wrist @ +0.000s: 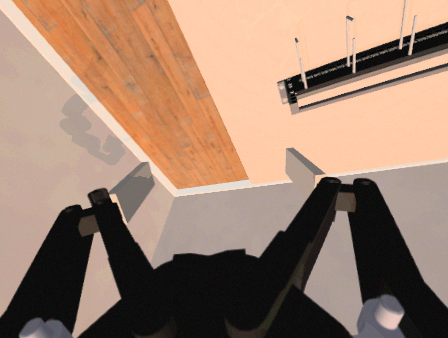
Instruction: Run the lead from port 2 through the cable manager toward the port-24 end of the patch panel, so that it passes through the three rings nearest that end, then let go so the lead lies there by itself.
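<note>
The black patch panel (334, 71) runs from the upper middle right to the right edge of the wrist view, with one end showing. The cable manager's rings stand up from it as thin pale posts; the ring nearest the visible end (301, 65), a second ring (348, 42) and a third ring (402, 27) show. The lead does not show in this view. My gripper (217, 167) is open, with nothing between its fingers, and is apart from the panel, which lies beyond the right finger.
A pale table top (240, 75) bears the panel. A strip of wooden plank floor (150, 90) runs along the table's left edge, with a white skirting strip (120, 135) and grey wall beyond. A dark-edged rail (370, 89) runs along the panel's near side.
</note>
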